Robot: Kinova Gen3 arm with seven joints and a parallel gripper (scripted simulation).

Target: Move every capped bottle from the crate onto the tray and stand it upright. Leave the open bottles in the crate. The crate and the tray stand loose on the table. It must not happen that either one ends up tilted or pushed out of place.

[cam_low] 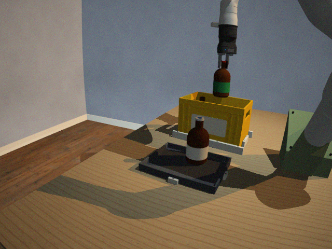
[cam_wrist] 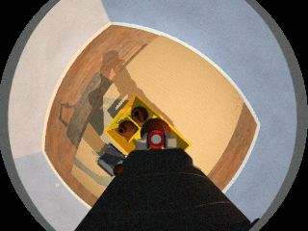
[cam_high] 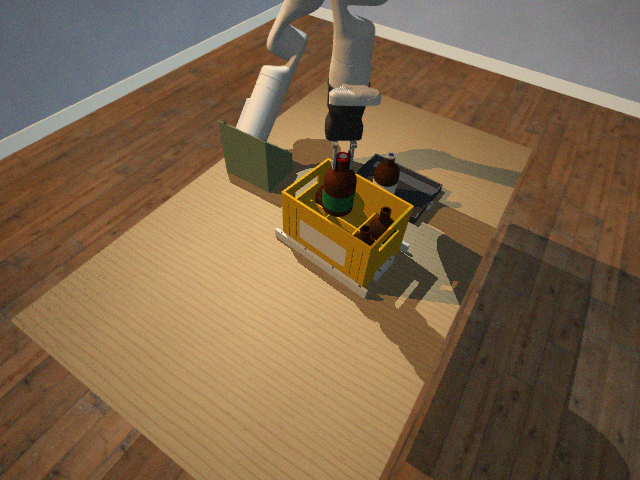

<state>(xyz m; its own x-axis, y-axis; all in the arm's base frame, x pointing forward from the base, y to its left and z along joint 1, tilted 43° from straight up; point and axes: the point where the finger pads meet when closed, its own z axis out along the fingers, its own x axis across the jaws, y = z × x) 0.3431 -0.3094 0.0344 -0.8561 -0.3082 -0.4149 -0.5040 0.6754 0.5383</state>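
Now: hand 5 cm short of the white-label bottle, 28 cm to the right of it and 24 cm above it. The rest, counted from my hand: yellow crate: 1 cm ahead, 4 cm to the left, 24 cm below; then dark tray: 7 cm ahead, 33 cm to the left, 31 cm below.
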